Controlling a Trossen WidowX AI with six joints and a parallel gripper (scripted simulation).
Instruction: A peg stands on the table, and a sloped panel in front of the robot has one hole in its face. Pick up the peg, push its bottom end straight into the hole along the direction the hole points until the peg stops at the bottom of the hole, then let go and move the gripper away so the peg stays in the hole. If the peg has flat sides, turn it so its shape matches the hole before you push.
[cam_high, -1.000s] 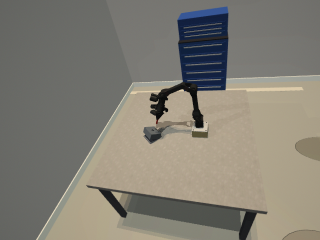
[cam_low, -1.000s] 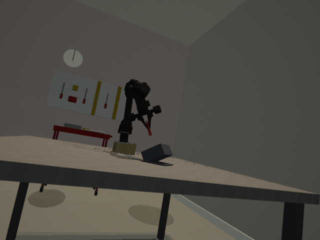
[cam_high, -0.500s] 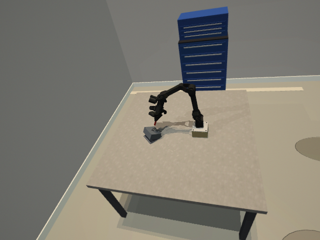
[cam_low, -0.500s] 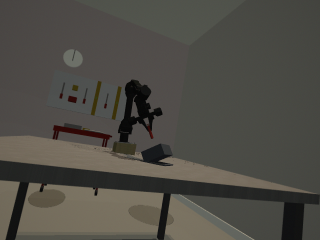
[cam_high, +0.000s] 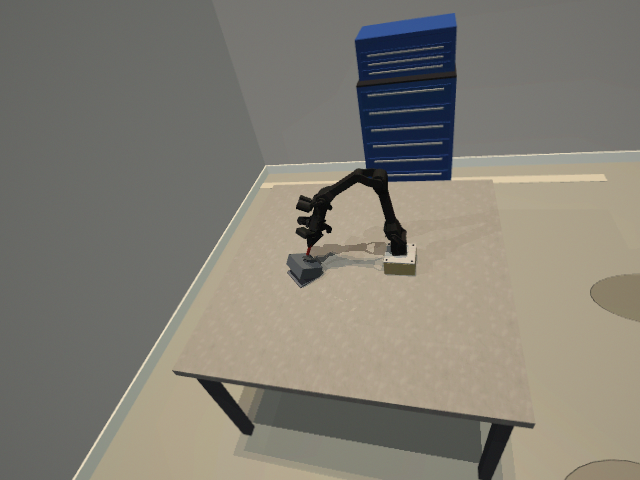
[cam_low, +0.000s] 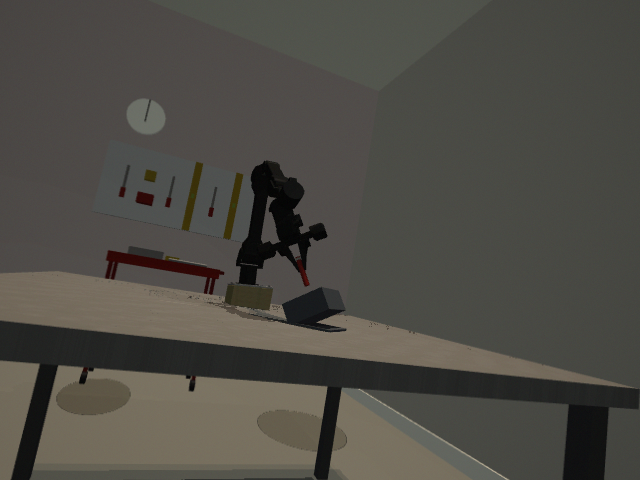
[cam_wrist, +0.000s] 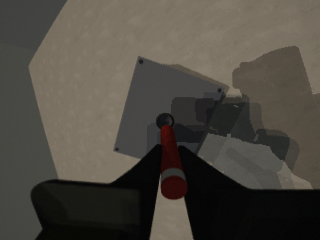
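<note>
My gripper tip is 40 mm short of the grey sloped panel, 30 mm to the right of it and 90 mm above it. Round my gripper tip: thin dark base plate 50 mm ahead, 40 mm to the left, 130 mm below; round red peg 10 mm behind, 10 mm above.
</note>
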